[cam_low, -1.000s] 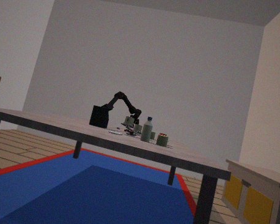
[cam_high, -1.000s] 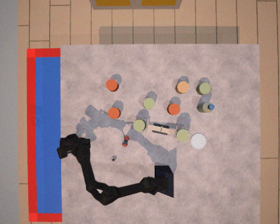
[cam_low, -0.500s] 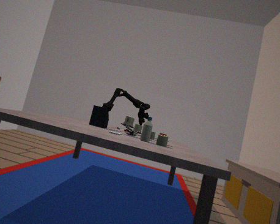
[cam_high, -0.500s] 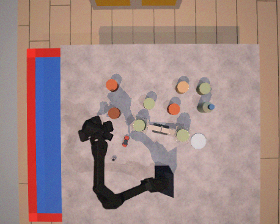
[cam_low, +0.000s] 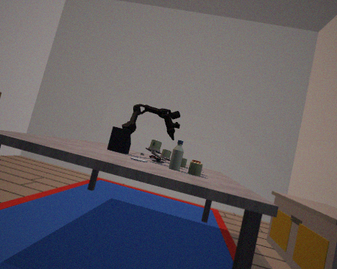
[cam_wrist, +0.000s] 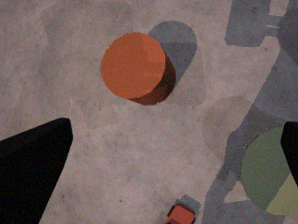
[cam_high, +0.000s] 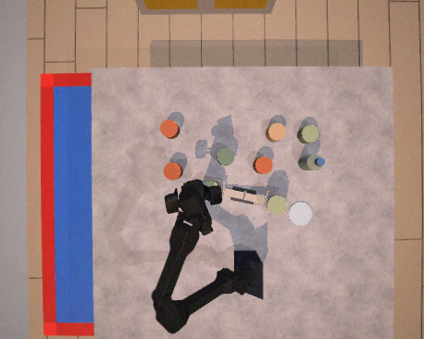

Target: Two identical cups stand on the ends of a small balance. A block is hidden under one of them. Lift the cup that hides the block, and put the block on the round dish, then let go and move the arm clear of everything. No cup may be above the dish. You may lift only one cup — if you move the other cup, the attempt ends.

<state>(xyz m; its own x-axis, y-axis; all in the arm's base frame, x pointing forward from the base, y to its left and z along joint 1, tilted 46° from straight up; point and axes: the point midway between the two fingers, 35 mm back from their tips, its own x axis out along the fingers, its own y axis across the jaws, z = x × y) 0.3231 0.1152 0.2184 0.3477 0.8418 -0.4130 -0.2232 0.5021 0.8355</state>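
My gripper tip is now 150 mm above the pale block, 90 mm to the left of it and 10 mm past it. From my gripper tip the other things lie so: red object (180 mm below, 130 mm behind); balance (220 mm to the right, 150 mm below, 30 mm behind); white round dish (470 mm to the right, 190 mm below, 90 mm behind).
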